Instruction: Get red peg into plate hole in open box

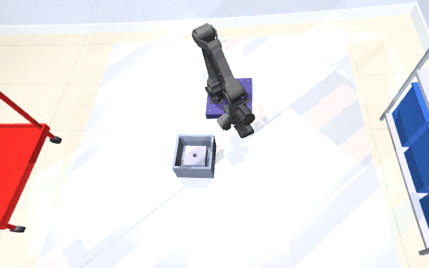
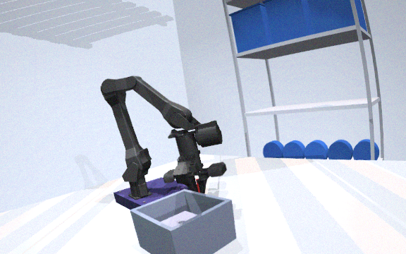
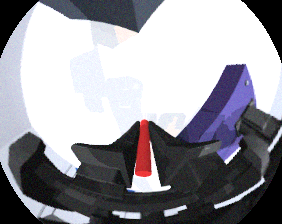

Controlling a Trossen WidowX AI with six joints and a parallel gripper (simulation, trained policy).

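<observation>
Right now my gripper tip is 17 cm to the left of the pale plate, 16 cm short of it and 3 cm below it. Also, from my gripper tip: red peg (2 cm above, 1 cm to the left, 1 cm behind); then grey box (17 cm to the right, 16 cm ahead, 1 cm above).
</observation>
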